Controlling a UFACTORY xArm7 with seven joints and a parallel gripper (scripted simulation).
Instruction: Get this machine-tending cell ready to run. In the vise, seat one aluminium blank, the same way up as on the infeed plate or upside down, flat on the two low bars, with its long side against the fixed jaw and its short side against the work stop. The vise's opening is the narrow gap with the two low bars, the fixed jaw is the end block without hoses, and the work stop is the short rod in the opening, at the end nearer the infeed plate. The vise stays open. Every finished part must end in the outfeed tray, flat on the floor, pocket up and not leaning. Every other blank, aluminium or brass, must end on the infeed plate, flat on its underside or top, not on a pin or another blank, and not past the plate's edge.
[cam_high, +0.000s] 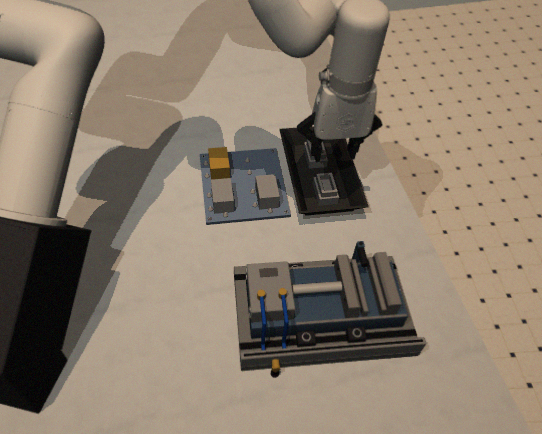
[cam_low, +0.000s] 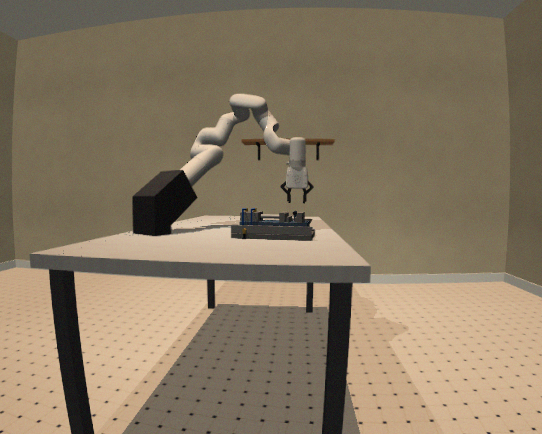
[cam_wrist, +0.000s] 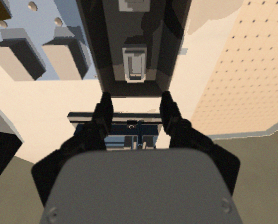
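My gripper is now 230 mm past the brass blank, 50 mm to the right of it and 120 mm above it. Round my hand: hosed end block (100 mm behind, 280 mm to the right, 60 mm below).
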